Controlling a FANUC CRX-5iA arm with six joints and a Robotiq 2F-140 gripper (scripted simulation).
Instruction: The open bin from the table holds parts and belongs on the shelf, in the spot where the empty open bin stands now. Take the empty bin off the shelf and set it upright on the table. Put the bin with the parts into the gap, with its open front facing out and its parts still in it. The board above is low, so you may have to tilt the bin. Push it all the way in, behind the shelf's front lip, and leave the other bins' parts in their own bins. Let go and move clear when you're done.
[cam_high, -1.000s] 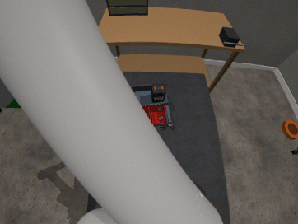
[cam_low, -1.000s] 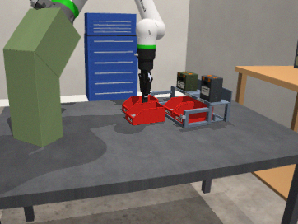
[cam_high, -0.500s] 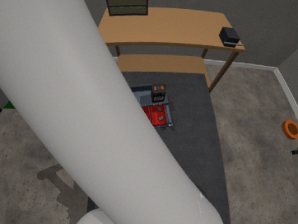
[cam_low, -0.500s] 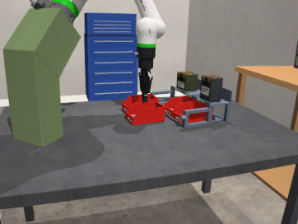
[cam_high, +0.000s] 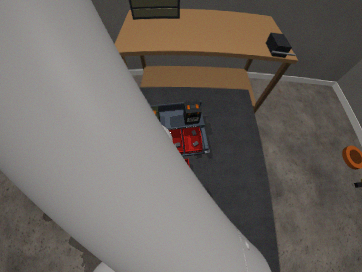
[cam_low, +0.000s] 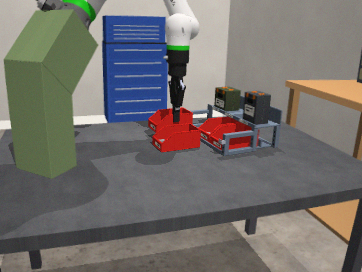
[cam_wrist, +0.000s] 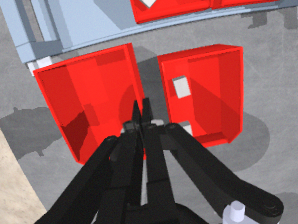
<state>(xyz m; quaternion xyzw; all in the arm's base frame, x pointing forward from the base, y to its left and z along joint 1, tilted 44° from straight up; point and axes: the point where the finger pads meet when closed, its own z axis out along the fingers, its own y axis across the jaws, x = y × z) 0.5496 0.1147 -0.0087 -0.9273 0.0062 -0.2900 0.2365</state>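
The part lies 10 cm below my hand, 6 cm to the right of it and 1 cm ahead of it. Also, from my hand: grey shelf 22 cm ahead, 4 cm below, 3 cm to the right; dark box 31 cm ahead, 14 cm to the right, 5 cm above.
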